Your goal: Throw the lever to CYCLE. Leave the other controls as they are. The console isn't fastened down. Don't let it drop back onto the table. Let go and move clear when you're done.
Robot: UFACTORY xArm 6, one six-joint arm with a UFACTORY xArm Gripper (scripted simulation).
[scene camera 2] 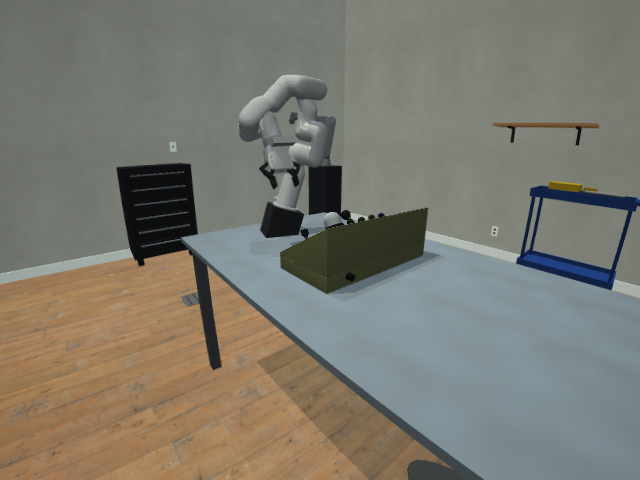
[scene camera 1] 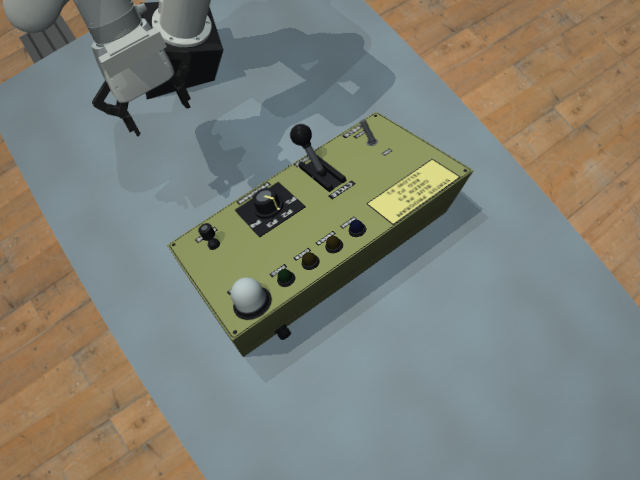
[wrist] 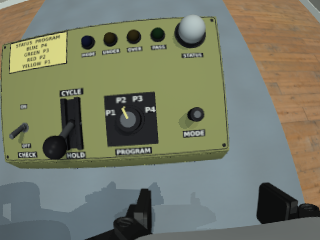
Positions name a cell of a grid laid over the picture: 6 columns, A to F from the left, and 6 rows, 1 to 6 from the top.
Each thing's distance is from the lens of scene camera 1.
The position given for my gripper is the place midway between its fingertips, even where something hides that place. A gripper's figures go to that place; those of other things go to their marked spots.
my gripper (scene camera 1: B2): 95 cm
olive console (scene camera 1: C4): 93 cm
